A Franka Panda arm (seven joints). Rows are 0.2 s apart.
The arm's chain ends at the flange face. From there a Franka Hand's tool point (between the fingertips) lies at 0.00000 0.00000 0.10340 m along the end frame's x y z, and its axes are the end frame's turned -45 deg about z.
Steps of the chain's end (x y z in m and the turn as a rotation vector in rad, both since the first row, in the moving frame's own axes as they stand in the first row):
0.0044 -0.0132 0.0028 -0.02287 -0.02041 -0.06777
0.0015 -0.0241 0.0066 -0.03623 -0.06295 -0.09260
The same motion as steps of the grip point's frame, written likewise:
0.0093 -0.0059 0.0028 -0.00174 -0.03060 -0.06777
0.0108 -0.0176 0.0063 0.01889 -0.07013 -0.09260

